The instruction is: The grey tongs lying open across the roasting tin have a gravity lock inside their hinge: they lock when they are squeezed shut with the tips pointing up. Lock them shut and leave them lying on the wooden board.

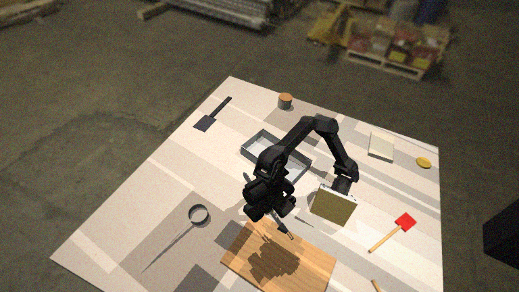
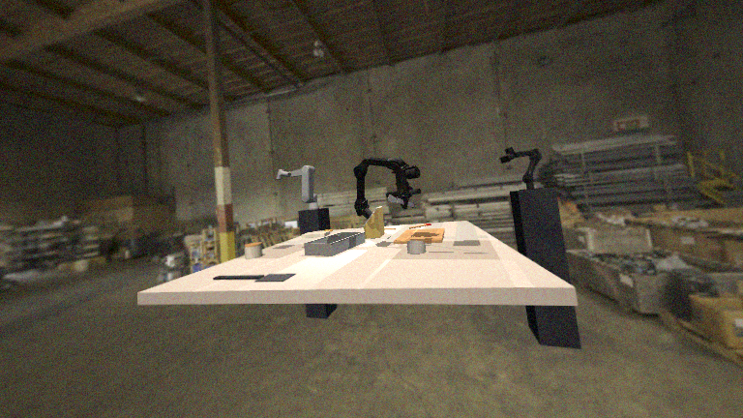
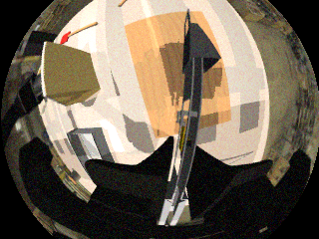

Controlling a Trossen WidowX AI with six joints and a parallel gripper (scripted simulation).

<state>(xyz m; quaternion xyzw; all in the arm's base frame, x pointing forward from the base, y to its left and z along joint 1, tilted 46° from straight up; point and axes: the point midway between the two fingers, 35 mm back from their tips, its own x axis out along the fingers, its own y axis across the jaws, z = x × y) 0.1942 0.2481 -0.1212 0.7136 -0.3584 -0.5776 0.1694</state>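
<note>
Now: the wooden board 10 cm behind my gripper tip, 6 cm to the left of it and 16 cm below it. The rest, counted from my gripper tip: grey roasting tin: 13 cm ahead, 36 cm to the right, 14 cm below; then cork-topped jar: 27 cm ahead, 77 cm to the right, 13 cm below; then black spatula: 56 cm ahead, 46 cm to the right, 17 cm below.
</note>
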